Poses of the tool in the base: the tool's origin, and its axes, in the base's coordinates. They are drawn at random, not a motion.
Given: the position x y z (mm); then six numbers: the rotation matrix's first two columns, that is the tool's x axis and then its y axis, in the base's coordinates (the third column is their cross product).
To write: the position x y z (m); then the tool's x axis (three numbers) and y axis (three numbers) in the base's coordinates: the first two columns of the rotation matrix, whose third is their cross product. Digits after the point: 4 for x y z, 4 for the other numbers.
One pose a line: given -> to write
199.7 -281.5 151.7 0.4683 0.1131 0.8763 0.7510 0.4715 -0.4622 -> 0.1997 -0.2815 0.1517 0.4683 0.1131 0.8763 0.7510 0.4715 -0.4622
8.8 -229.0 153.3 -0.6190 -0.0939 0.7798 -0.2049 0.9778 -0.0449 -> 0.0088 -0.2290 0.1533 -0.6190 -0.0939 0.7798 -0.2049 0.9778 -0.0449
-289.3 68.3 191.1 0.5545 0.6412 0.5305 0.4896 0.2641 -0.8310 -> -0.2893 0.0683 0.1911 0.5545 0.6412 0.5305 0.4896 0.2641 -0.8310
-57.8 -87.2 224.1 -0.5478 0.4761 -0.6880 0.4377 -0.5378 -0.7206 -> -0.0578 -0.0872 0.2241 -0.5478 0.4761 -0.6880 0.4377 -0.5378 -0.7206
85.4 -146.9 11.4 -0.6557 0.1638 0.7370 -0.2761 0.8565 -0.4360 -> 0.0854 -0.1469 0.0114 -0.6557 0.1638 0.7370 -0.2761 0.8565 -0.4360
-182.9 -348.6 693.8 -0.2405 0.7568 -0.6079 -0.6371 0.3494 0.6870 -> -0.1829 -0.3486 0.6938 -0.2405 0.7568 -0.6079 -0.6371 0.3494 0.6870
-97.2 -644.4 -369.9 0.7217 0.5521 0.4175 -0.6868 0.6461 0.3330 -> -0.0972 -0.6444 -0.3699 0.7217 0.5521 0.4175 -0.6868 0.6461 0.3330
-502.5 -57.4 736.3 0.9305 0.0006 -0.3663 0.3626 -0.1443 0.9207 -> -0.5025 -0.0574 0.7363 0.9305 0.0006 -0.3663 0.3626 -0.1443 0.9207
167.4 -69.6 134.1 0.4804 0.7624 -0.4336 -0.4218 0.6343 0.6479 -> 0.1674 -0.0696 0.1341 0.4804 0.7624 -0.4336 -0.4218 0.6343 0.6479
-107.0 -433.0 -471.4 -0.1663 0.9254 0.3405 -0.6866 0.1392 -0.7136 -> -0.1070 -0.4330 -0.4714 -0.1663 0.9254 0.3405 -0.6866 0.1392 -0.7136
